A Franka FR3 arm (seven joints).
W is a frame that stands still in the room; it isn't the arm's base.
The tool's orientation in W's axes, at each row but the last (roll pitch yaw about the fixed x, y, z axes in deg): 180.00, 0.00, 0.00; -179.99, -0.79, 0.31; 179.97, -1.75, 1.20; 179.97, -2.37, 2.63; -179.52, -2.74, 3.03; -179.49, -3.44, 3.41; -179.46, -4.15, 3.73
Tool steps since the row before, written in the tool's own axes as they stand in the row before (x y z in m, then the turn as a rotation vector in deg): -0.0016, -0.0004, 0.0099, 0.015, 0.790, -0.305; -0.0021, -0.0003, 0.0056, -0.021, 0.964, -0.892; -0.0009, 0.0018, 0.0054, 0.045, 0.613, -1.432; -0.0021, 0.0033, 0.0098, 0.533, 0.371, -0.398; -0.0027, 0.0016, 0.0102, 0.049, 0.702, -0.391; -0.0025, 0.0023, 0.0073, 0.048, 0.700, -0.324; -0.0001, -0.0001, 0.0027, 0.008, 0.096, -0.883
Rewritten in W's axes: -0.0016, 0.0004, -0.0099, 0.015, -0.790, 0.305; -0.0020, 0.0003, -0.0056, -0.028, -0.964, 0.891; -0.0007, -0.0018, -0.0054, 0.014, -0.612, 1.433; -0.0015, -0.0034, -0.0099, 0.533, -0.347, 0.420; -0.0021, -0.0016, -0.0103, 0.068, -0.703, 0.387; -0.0019, -0.0024, -0.0075, 0.071, -0.700, 0.320; 0.0001, 0.0001, -0.0027, -0.049, -0.108, 0.880
